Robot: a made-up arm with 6 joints. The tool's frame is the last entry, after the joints.
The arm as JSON. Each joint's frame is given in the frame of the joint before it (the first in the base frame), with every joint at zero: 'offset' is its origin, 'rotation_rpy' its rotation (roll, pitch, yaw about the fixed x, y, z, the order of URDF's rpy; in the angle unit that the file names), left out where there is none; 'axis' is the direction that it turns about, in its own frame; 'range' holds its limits. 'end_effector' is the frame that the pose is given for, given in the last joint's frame.
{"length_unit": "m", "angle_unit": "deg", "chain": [
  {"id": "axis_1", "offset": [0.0, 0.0, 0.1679], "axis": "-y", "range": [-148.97, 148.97]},
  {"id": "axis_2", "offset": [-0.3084, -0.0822, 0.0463], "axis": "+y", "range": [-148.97, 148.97]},
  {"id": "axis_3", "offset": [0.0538, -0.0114, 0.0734], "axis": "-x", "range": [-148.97, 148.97]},
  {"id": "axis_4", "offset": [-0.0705, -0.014, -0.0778], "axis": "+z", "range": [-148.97, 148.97]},
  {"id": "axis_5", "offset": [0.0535, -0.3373, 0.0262], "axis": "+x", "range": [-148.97, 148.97]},
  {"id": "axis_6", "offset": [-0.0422, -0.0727, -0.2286], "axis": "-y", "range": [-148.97, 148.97]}
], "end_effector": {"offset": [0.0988, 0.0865, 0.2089]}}
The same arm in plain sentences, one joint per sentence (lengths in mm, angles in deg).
The arm has six revolute joints in a row. What follows holds with every joint at zero, and every direction is one of the base frame's.
The first joint sits 167.9 mm along +z from the base frame's origin and rotates about -y, from -148.97 to 148.97 deg.
The second joint sits 308.4 mm along -x and 82.2 mm along -y and 46.3 mm along +z from the first joint and rotates about +y, from -148.97 to 148.97 deg.
The third joint sits 53.8 mm along +x and 11.4 mm along -y and 73.4 mm along +z from the second joint and rotates about -x, from -148.97 to 148.97 deg.
The fourth joint sits 70.5 mm along -x and 14 mm along -y and 77.8 mm along -z from the third joint and rotates about +z, from -148.97 to 148.97 deg.
The fifth joint sits 53.5 mm along +x and 337.3 mm along -y and 26.2 mm along +z from the fourth joint and rotates about +x, from -148.97 to 148.97 deg.
The sixth joint sits 42.2 mm along -x and 72.7 mm along -y and 228.6 mm along -z from the fifth joint and rotates about -y, from -148.97 to 148.97 deg.
The tool frame, which is the frame that the pose is given for, sits 98.8 mm along +x and 86.5 mm along +y and 208.9 mm along +z from the sixth joint; its axes are parallel to the base frame's.

